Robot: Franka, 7 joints.
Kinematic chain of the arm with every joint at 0, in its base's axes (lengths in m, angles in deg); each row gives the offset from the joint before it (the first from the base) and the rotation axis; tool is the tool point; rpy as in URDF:
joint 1: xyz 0 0 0.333 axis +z
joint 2: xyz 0 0 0 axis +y
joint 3: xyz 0 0 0.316 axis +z
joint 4: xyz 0.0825 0 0 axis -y
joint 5: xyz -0.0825 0 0.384 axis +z
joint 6: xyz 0 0 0 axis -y
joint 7: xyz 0.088 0 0 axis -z
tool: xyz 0 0 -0.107 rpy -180 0 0
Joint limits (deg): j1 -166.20..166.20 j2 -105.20..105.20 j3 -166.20..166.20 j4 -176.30..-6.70 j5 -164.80..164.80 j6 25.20..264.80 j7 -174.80..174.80
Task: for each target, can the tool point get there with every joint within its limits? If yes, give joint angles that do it. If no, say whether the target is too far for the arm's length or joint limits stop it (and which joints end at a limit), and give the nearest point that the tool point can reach.
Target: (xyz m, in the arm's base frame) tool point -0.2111 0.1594 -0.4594
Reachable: no: joint limits stop it (at a limit: joint 2) | nearest point -0.2135 0.1612 -0.3605 | short by 0.099 m
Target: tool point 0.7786 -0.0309 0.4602
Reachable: yes | joints 15.56 80.97 -93.64 -47.82 -2.51 220.21 -9.12
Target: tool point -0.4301 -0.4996 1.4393
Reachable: no: too far | nearest point -0.2865 -0.3328 1.0700 | short by 0.430 m
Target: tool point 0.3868 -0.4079 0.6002
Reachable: yes | joints 67.67 5.16 -126.17 -106.62 82.68 95.06 -20.64
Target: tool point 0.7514 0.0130 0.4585
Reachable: yes | joints -19.82 39.93 23.01 -67.28 58.63 106.26 -116.07
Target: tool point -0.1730 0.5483 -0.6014
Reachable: no: too far | nearest point -0.1417 0.4493 -0.3265 | short by 0.294 m
